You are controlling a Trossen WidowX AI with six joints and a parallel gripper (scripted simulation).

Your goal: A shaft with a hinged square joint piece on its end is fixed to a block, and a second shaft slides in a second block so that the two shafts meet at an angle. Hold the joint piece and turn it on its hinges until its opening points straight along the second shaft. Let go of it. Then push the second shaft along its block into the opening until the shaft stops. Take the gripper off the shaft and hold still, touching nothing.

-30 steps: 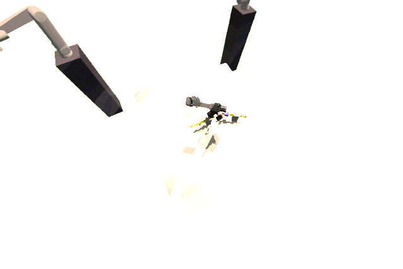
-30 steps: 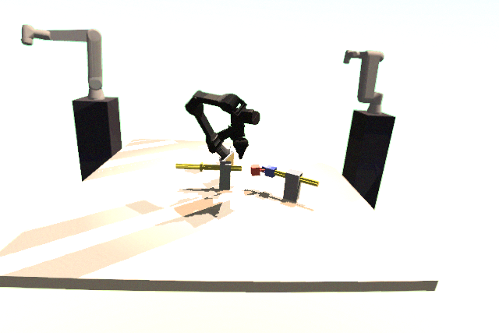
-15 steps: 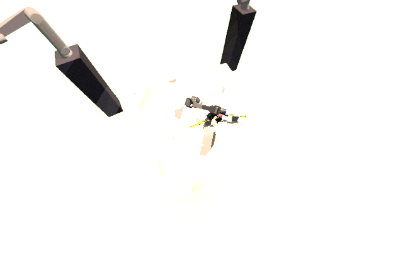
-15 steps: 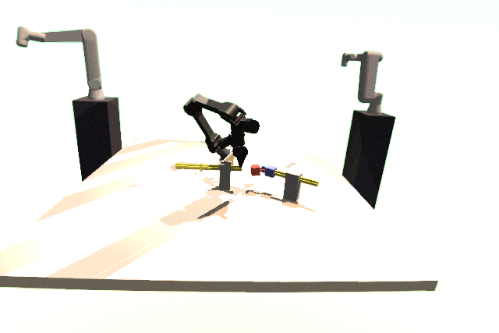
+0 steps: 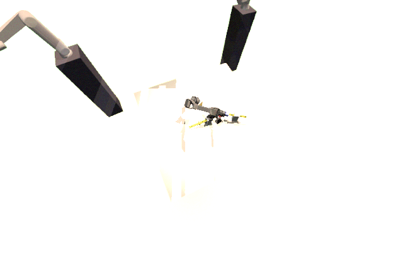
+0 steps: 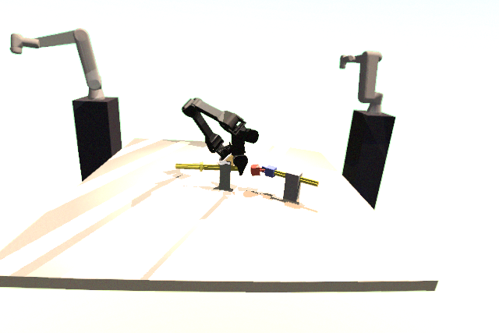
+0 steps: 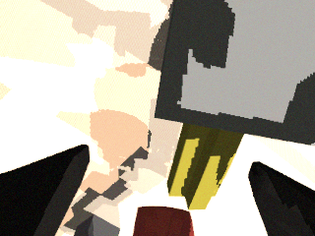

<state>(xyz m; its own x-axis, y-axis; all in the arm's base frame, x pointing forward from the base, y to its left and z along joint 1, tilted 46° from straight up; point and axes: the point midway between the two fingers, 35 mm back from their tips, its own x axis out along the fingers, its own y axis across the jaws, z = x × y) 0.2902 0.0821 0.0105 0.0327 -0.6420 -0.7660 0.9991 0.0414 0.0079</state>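
Now: the red joint piece 80 mm to the left of my gripper tip and 10 mm above it.
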